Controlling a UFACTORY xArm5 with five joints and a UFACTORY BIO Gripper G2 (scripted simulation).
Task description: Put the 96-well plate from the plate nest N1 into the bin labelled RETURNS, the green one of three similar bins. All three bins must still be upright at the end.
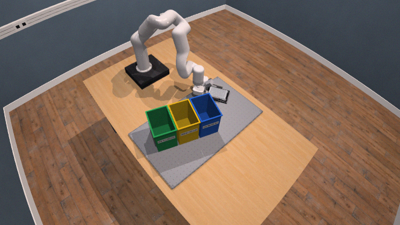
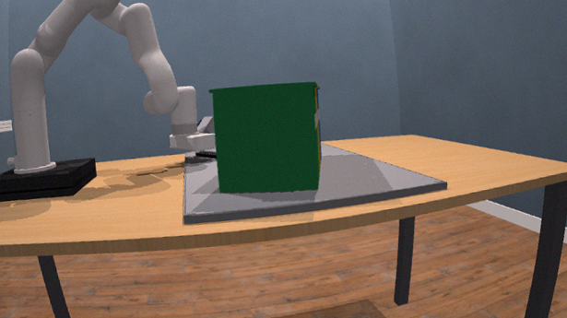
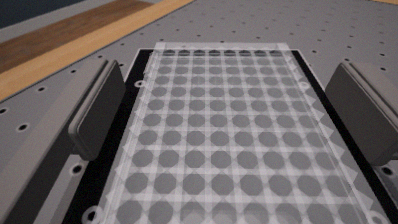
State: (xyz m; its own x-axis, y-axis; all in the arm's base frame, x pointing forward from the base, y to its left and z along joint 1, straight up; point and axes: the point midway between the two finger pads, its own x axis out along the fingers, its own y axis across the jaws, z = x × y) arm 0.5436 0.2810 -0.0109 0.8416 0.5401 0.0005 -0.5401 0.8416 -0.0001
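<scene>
Now: hand 1 cm above the clear 96-well plate. From my hand the other things lie so: black plate nest N1 (2 cm below); yellow bin (9 cm ahead, 37 cm to the right, 6 cm above); blue bin (13 cm ahead, 24 cm to the right, 6 cm above).
</scene>
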